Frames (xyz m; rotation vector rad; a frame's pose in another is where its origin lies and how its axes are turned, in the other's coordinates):
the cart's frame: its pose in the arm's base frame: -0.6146 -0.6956 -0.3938 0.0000 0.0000 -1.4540
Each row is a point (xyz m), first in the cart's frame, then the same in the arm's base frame.
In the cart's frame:
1: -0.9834 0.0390 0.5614
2: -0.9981 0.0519 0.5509
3: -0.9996 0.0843 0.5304
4: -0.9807 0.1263 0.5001
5: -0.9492 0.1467 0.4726
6: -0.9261 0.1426 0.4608
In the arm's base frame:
1: -0.6905 0.2856 0.1676
2: -0.6794 0.3017 0.1571
3: -0.6474 0.3070 0.1366
4: -0.6034 0.2931 0.1063
5: -0.5795 0.2642 0.0788
6: -0.5809 0.2408 0.0670

